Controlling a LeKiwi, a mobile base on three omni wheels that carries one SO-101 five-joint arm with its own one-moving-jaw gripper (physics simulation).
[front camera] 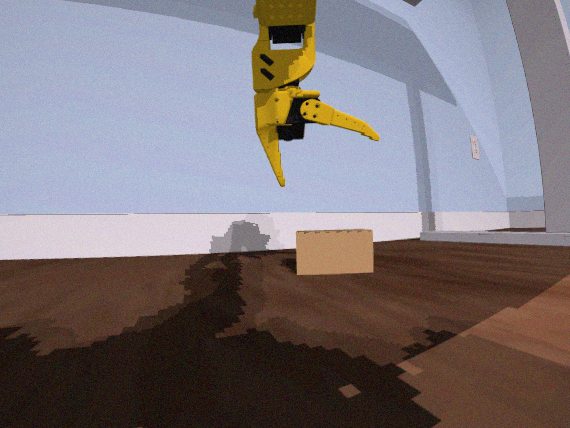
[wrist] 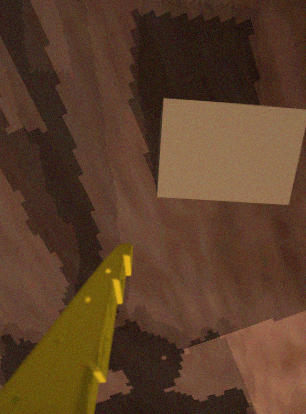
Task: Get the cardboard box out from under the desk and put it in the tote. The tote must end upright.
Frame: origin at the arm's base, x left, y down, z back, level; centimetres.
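Seen in the pictures: hand, tool point: [front camera: 284, 182] [wrist: 132, 255].
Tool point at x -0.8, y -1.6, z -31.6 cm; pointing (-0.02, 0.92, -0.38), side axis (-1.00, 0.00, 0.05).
A point is followed by its place in that frame.
The tan cardboard box [front camera: 335, 252] @[x -6.5, y 6.5, z -32.4 cm] [wrist: 231, 152] @[x -6.8, y 4.0, z -35.6 cm] sits flat on the floor. In the front camera it is right of the middle, near the wall. In the wrist view its top shows at the upper right, past the jaw tip. My yellow gripper [front camera: 331, 162] is wide open and empty, pointing down. It hangs clearly above the box's height, with the fixed jaw's tip a little left of the box in the front camera. In the wrist view one notched jaw shows at the lower left; the moving jaw is out of that picture. The tote does not show in either view.
A pale blue wall [front camera: 125, 115] @[x 33.5, y -21.7, z -51.5 cm] with a white baseboard [front camera: 100, 235] @[x 36.4, y 4.5, z -49.0 cm] runs behind the box. A grey upright [front camera: 537, 100] @[x -53.5, y -20.6, z -40.7 cm] stands at the right, and a low grey rail [front camera: 490, 237] @[x -48.1, y 7.6, z -51.4 cm] runs along the floor there. The arm's dark shadow lies on the brown wood floor [front camera: 320, 305] @[x -2.9, y 9.0, z -21.8 cm].
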